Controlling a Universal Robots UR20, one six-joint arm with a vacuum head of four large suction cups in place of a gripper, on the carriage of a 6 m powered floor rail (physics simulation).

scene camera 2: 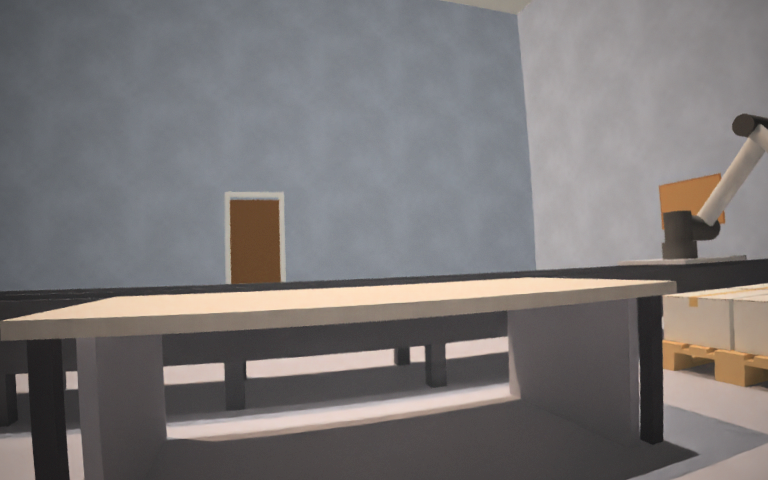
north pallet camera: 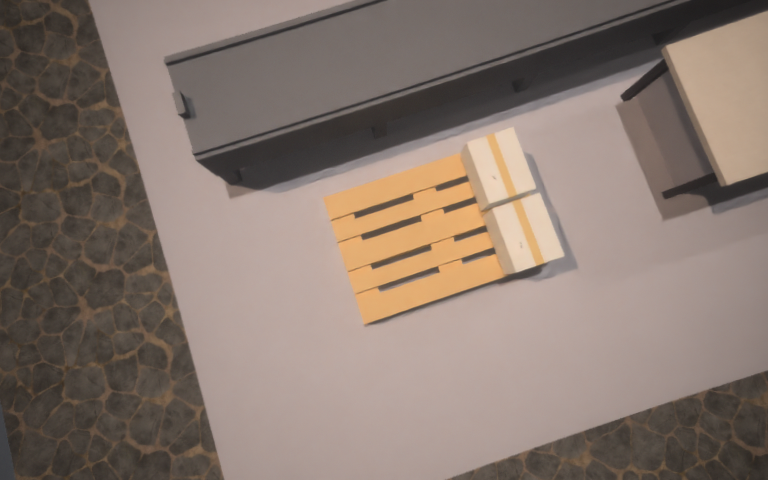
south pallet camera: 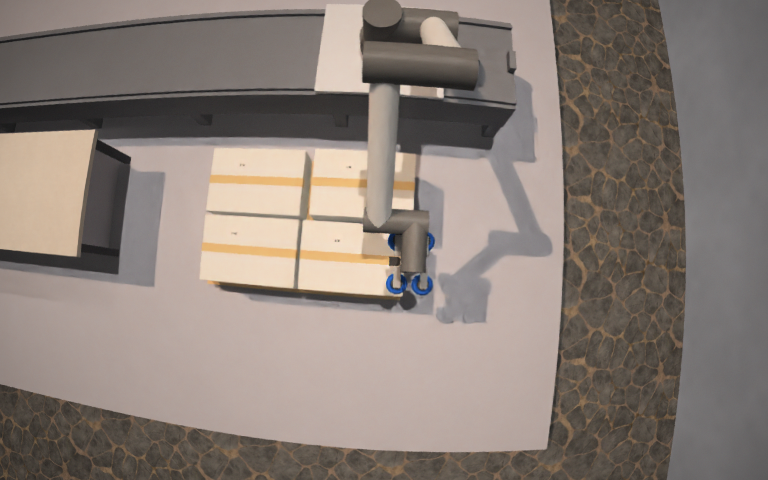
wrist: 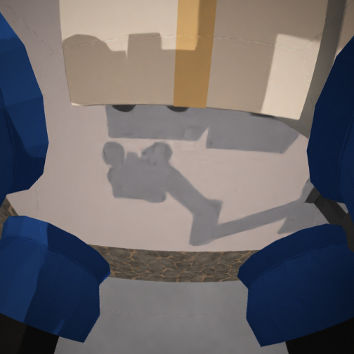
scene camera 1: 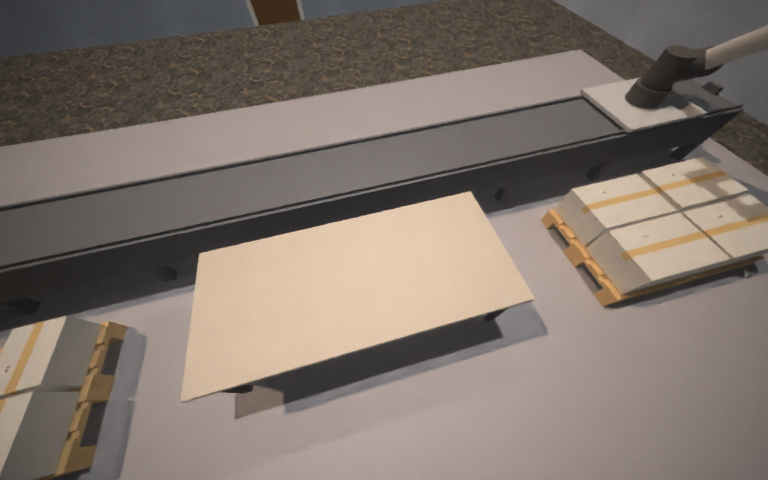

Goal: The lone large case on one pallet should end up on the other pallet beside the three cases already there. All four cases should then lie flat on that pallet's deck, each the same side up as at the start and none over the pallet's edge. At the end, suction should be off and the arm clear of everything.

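Frame: origin at the arm's base, x ahead, y left, z up, level; metres.
Seen in the pictures: arm's base, origin of the base link: (scene camera 2: 680, 258) (scene camera 1: 641, 100).
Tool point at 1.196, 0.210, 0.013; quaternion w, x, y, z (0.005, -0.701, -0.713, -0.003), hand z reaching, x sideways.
Note:
Offsets run from my tool point to a thing's top centre, as dx, dy, dz. "spot": to the spot under its first point. Level surfaces: height alone.
Four large cream cases lie flat, taped side up, in two rows of two on the south pallet {spot: -0.196, -1.217, -0.478} (scene camera 1: 577, 254) (scene camera 2: 730, 365). In the south pallet view they are the rail-side left case {-0.419, -0.884, -0.193} (south pallet camera: 257, 198), the rail-side right case {-0.427, -0.267, -0.193} (south pallet camera: 336, 200), the outer left case {-0.022, -0.886, -0.193} (south pallet camera: 249, 268) and the outer right case {-0.018, -0.299, -0.193} (south pallet camera: 334, 277). Narrow gaps separate them. None visibly hangs far over the edge, but the cases hide most of the deck. My suction head (south pallet camera: 410, 263) (wrist: 175, 200) is open and empty, above and just past the outer right case's end, apart from it. The wrist view shows bare cups.
The north pallet (north pallet camera: 362, 251) bears two smaller cases, one near the rail (north pallet camera: 523, 164) and one farther out (north pallet camera: 546, 226). A table {dz -0.053} (scene camera 1: 351, 288) (scene camera 2: 339, 305) stands between the pallets. The dark floor rail (scene camera 1: 339, 152) (south pallet camera: 169, 62) runs behind them. The arm reaches over the rail-side right case.

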